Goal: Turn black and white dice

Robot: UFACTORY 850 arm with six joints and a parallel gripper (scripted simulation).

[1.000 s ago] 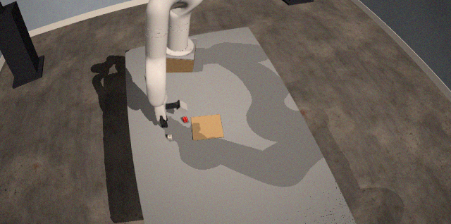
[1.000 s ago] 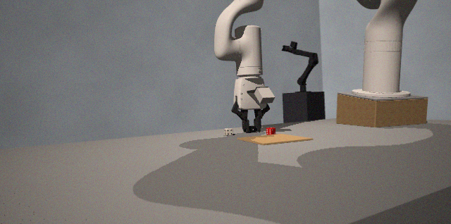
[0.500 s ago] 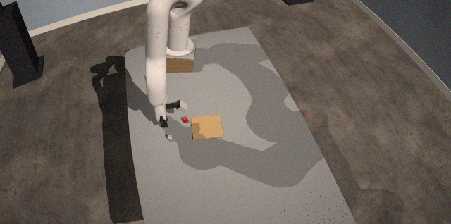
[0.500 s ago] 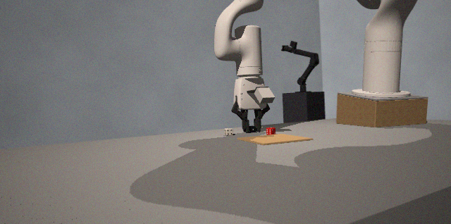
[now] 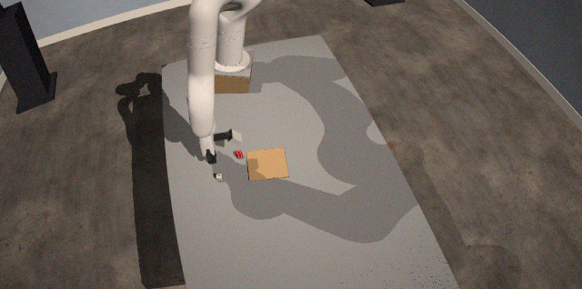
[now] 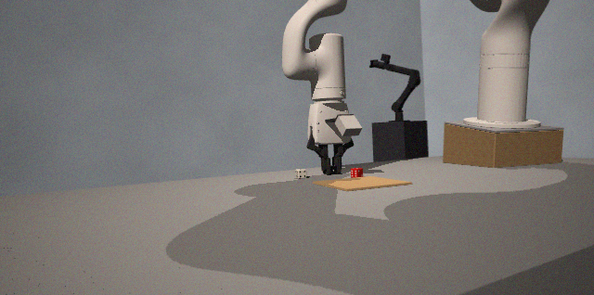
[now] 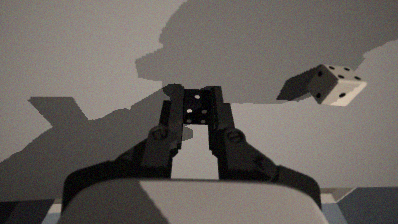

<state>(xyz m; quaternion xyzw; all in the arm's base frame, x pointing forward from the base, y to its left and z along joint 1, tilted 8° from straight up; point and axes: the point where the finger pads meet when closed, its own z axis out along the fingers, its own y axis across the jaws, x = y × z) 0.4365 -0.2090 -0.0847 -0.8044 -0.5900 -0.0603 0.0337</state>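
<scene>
Right now the black die is 1 cm below my hand. Round my hand: tan mat (10 cm ahead, 18 cm to the left, 2 cm below); then red die (2 cm ahead, 10 cm to the left, 1 cm below); then white die (10 cm ahead, 1 cm below).
</scene>
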